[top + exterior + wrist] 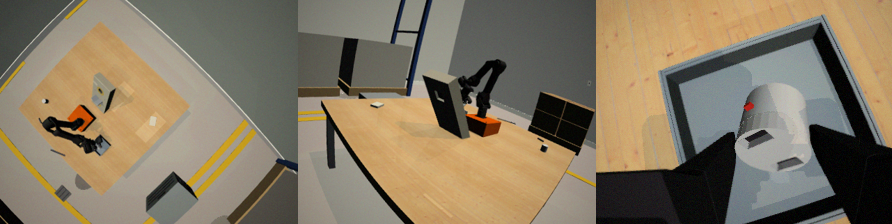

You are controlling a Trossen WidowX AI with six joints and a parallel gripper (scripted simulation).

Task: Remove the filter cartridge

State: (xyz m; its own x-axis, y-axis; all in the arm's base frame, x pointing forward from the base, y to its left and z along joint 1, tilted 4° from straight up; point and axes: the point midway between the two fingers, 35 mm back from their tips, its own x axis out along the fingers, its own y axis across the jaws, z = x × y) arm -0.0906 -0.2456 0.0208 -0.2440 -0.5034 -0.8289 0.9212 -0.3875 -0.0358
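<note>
The round pale cartridge is right at my gripper tip. Round my gripper tip: grey service panel (42 cm ahead, 21 cm to the left, 11 cm above); white block (49 cm ahead, 30 cm to the right, 4 cm below); grey tray (4 cm below, 1 cm to the right).
</note>
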